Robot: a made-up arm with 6 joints.
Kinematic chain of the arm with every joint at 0, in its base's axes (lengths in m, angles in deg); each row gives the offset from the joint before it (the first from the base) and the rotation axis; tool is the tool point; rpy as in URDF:
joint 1: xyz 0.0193 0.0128 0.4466 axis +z
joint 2: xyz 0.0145 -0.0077 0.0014 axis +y
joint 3: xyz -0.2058 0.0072 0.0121 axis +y
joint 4: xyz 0.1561 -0.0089 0.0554 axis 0.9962 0 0.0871
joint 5: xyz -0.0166 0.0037 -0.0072 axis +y
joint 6: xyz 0.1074 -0.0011 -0.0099 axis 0.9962 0 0.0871
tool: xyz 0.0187 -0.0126 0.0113 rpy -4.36 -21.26 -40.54
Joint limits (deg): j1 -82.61..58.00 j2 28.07..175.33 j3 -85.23..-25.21 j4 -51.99..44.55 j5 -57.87..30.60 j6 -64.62..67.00
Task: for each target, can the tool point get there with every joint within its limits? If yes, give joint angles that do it. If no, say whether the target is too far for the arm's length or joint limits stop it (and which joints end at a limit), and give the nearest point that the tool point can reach.
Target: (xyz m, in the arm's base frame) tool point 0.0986 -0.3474 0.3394
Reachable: yes | joints -70.89 150.56 -68.06 20.10 -48.36 -24.98
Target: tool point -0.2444 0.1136 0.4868
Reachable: no: joint limits stop it (at a limit: joint 1, joint 2, joint 3, joint 4, joint 5, joint 6) | nearest point 0.0196 0.1037 0.5319 | short by 0.268 m
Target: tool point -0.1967 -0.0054 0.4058
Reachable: no: joint limits stop it (at a limit: joint 1, joint 2, joint 3, joint 5, joint 6) | nearest point -0.0653 -0.0186 0.3246 | short by 0.155 m
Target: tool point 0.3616 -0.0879 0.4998
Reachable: yes | joints -15.23 116.02 -64.65 -12.61 -26.52 -12.32
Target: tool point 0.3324 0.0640 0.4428
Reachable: yes | joints 12.03 116.97 -63.58 -9.40 2.47 -30.76
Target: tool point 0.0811 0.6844 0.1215
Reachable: no: too far | nearest point 0.1542 0.3459 0.2594 | short by 0.373 m
